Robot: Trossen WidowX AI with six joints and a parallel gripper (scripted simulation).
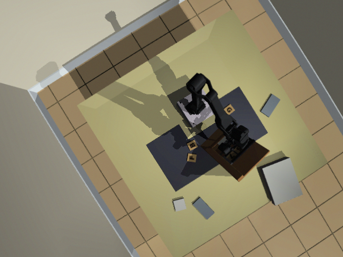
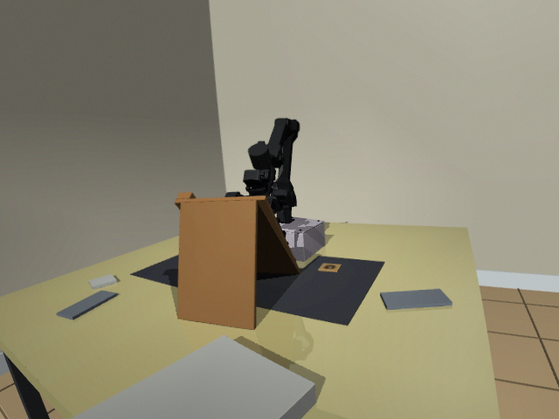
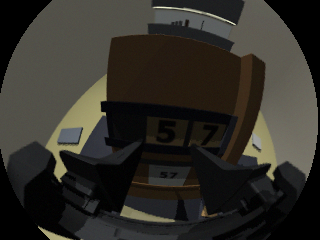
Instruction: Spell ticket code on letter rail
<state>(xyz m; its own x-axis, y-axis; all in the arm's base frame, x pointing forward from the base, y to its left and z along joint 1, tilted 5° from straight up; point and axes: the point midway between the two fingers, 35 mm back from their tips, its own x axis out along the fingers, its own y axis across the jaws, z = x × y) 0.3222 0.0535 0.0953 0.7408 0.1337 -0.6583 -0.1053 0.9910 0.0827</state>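
My gripper tip is now 8 cm above the white ticket, 4 cm past it and 2 cm to the left of it. From my gripper tip the other things lie so: dark mat (18 cm below, 14 cm behind, 7 cm to the right); then small white block (52 cm to the right, 18 cm below, 13 cm ahead); then large grey box (43 cm ahead, 16 cm below, 14 cm to the left).
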